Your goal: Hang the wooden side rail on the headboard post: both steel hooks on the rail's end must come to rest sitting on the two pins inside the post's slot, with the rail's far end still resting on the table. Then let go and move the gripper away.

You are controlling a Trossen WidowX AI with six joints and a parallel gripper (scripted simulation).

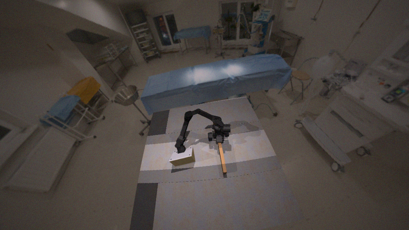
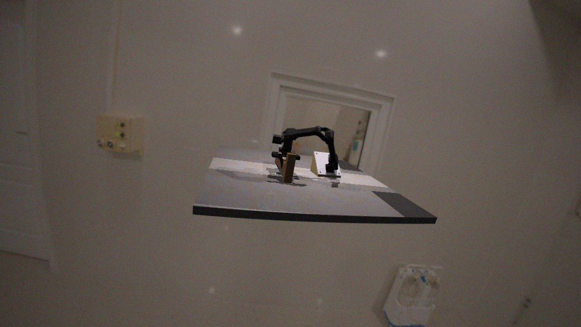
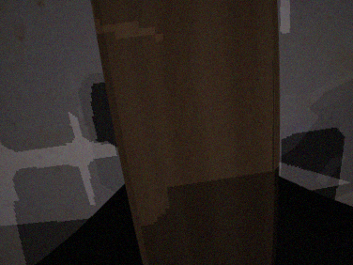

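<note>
My gripper tip is 10 mm short of the headboard post, 140 mm to the right of it and 40 mm below it.
</note>
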